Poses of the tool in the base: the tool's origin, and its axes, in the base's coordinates. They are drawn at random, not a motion.
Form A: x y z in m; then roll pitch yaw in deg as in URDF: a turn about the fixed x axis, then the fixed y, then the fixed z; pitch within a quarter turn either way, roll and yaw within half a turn.
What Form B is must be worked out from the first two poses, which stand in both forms.
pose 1, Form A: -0.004 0.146 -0.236 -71.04 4.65 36.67
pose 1, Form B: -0.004 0.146 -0.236 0.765 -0.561 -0.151 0.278
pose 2, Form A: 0.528 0.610 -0.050 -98.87 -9.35 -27.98
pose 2, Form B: 0.528 0.610 -0.050 0.614 -0.747 0.132 -0.217
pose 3, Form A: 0.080 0.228 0.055 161.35 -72.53 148.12
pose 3, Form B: 0.080 0.228 0.055 0.525 -0.311 -0.739 -0.286
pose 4, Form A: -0.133 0.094 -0.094 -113.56 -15.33 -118.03
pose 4, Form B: -0.133 0.094 -0.094 0.184 -0.489 0.673 -0.523
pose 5, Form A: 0.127 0.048 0.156 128.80 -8.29 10.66
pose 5, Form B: 0.127 0.048 0.156 0.423 0.898 0.052 0.105
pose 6, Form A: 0.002 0.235 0.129 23.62 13.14 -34.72
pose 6, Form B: 0.002 0.235 0.129 0.921 0.227 0.046 -0.312
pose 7, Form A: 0.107 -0.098 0.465 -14.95 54.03 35.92
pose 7, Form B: 0.107 -0.098 0.465 0.822 -0.249 0.393 0.329
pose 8, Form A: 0.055 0.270 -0.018 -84.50 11.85 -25.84
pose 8, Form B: 0.055 0.270 -0.018 0.733 -0.635 0.224 -0.097
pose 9, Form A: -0.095 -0.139 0.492 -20.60 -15.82 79.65
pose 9, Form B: -0.095 -0.139 0.492 0.764 -0.049 -0.217 0.605
